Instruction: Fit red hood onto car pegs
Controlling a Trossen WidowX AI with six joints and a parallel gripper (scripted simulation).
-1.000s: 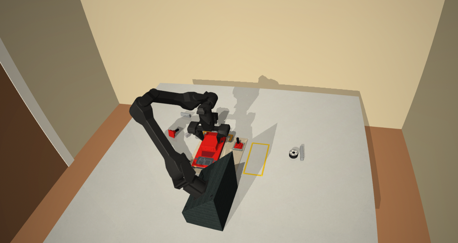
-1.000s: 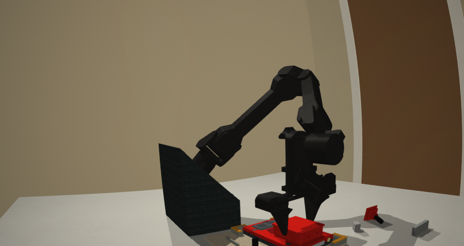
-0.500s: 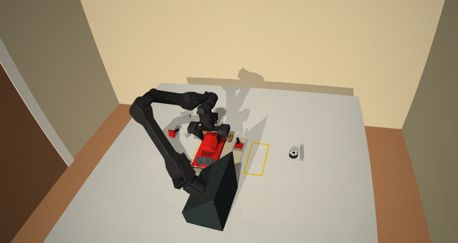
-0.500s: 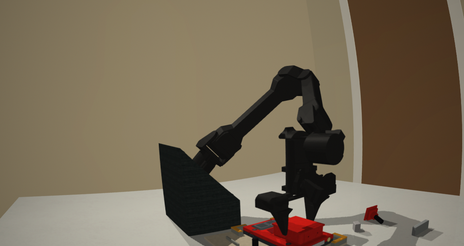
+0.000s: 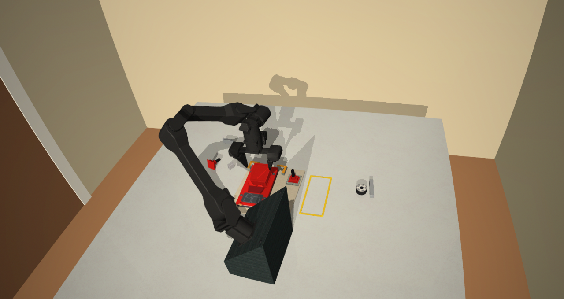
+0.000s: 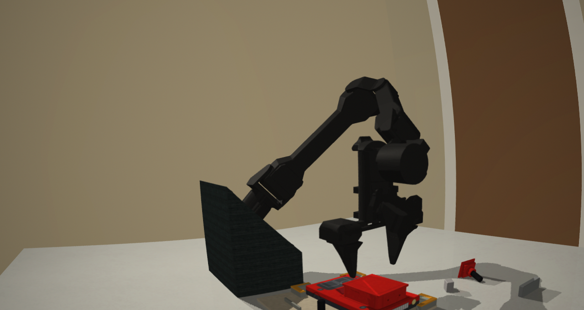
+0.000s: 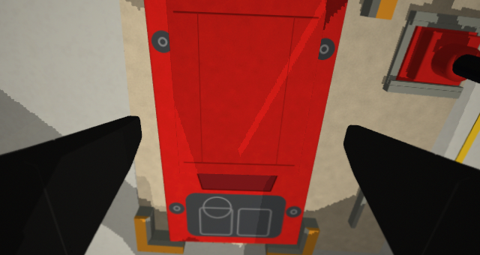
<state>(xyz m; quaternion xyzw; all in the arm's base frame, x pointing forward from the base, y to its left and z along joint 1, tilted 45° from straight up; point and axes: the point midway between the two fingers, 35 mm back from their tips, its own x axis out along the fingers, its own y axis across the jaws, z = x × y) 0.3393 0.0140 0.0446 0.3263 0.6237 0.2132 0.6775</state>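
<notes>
The red hood lies 3 cm below my gripper tip. From my gripper tip the other things lie so: black wheel: 4 cm behind, 38 cm to the right, 7 cm below; then grey engine block: 5 cm below.
</notes>
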